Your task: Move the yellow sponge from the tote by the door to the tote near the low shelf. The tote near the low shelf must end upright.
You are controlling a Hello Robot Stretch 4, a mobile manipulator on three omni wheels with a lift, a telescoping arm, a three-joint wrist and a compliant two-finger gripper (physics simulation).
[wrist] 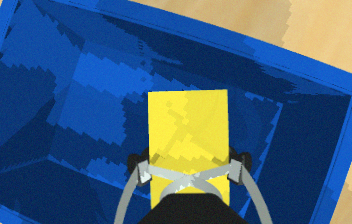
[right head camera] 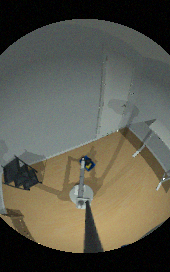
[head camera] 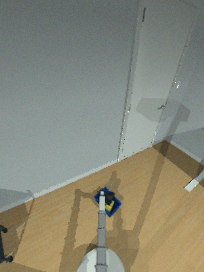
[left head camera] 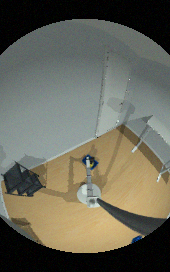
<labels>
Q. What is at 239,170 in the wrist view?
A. The gripper.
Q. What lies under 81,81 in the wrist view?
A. A blue tote.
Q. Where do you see a yellow sponge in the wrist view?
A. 188,130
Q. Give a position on a dark wire rack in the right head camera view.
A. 23,176
</labels>
